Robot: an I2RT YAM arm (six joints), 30 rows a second.
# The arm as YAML. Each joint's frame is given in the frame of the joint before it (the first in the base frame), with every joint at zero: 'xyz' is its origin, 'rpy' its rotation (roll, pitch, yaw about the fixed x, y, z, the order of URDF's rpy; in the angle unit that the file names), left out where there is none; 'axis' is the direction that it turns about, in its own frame. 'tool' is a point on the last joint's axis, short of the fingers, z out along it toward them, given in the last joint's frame.
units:
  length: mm
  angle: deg
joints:
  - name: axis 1
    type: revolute
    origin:
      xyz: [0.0, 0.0, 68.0]
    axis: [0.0, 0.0, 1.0]
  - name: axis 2
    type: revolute
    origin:
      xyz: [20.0, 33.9, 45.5]
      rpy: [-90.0, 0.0, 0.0]
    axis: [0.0, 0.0, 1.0]
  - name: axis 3
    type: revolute
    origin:
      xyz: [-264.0, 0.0, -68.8]
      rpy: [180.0, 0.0, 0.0]
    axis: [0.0, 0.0, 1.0]
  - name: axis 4
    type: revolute
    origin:
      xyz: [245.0, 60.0, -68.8]
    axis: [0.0, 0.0, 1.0]
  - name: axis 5
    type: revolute
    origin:
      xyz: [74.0, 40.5, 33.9]
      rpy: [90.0, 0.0, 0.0]
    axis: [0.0, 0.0, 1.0]
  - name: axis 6
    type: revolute
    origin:
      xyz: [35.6, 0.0, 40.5]
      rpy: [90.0, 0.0, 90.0]
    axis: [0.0, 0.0, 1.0]
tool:
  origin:
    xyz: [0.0, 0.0, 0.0]
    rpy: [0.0, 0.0, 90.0]
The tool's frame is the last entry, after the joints.
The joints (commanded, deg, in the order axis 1, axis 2, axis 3, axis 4, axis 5, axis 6), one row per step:
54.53, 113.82, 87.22, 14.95, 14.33, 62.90
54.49, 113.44, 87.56, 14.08, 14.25, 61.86
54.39, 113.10, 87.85, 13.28, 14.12, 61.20
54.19, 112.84, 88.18, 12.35, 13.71, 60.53
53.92, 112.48, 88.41, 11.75, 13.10, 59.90
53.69, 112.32, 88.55, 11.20, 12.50, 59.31
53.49, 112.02, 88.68, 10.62, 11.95, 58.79
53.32, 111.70, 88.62, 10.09, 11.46, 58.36
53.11, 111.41, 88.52, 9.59, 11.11, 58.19
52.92, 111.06, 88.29, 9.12, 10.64, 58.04
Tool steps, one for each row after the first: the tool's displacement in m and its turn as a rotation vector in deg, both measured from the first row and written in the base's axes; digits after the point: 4 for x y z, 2 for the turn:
-0.0003, -0.0010, 0.0035, -0.89, -0.55, 0.24
-0.0003, -0.0022, 0.0065, -1.51, -0.85, 0.40
0.0005, -0.0036, 0.0089, -2.24, -1.00, 0.74
0.0014, -0.0055, 0.0121, -2.64, -1.30, 1.20
0.0024, -0.0068, 0.0132, -3.20, -1.43, 1.68
0.0028, -0.0084, 0.0153, -3.63, -1.58, 2.13
0.0030, -0.0100, 0.0164, -4.09, -1.62, 2.54
0.0035, -0.0119, 0.0171, -4.41, -1.47, 2.72
0.0035, -0.0139, 0.0176, -4.72, -1.28, 3.03

